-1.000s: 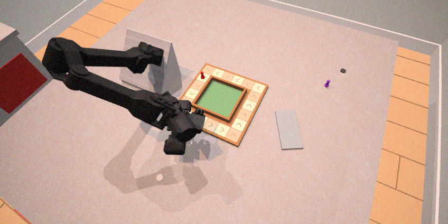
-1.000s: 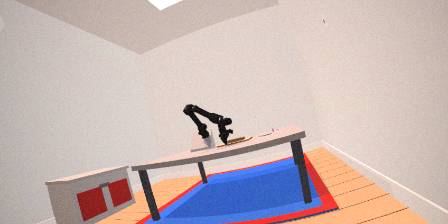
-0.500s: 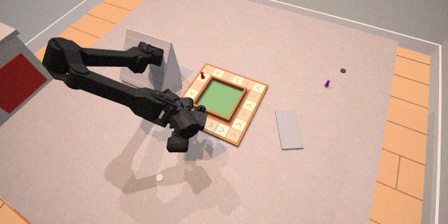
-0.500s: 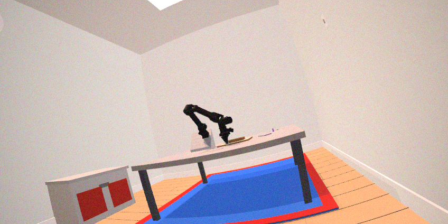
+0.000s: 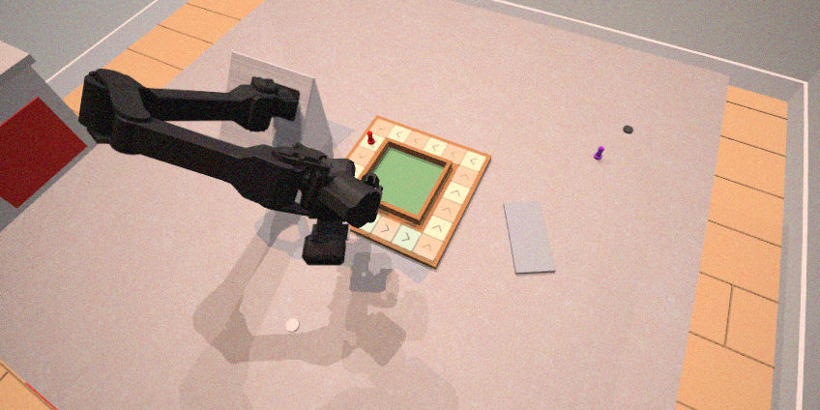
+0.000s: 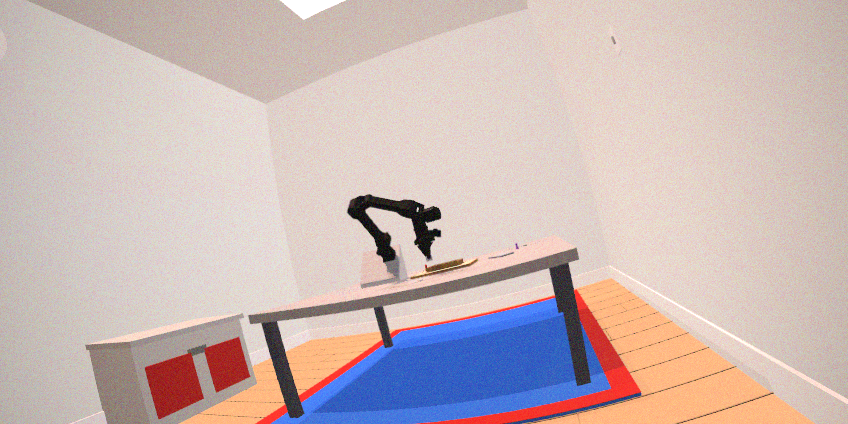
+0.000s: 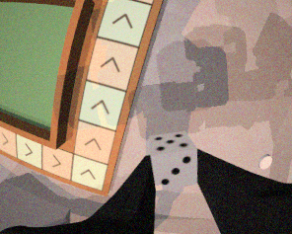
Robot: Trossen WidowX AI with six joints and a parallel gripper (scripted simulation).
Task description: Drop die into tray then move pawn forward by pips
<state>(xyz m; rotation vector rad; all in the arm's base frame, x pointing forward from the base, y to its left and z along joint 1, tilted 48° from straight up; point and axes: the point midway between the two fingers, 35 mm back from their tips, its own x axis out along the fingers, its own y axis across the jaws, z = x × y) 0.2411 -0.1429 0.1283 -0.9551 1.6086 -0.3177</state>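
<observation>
The red pawn is 250 mm to the left of my gripper tip, 80 mm behind it and 50 mm below it. Also, from my gripper tip: white disc 170 mm to the right, 70 mm below, 20 mm behind; white die right at my gripper tip; dice tray 180 mm to the left, 70 mm below, 30 mm ahead.
</observation>
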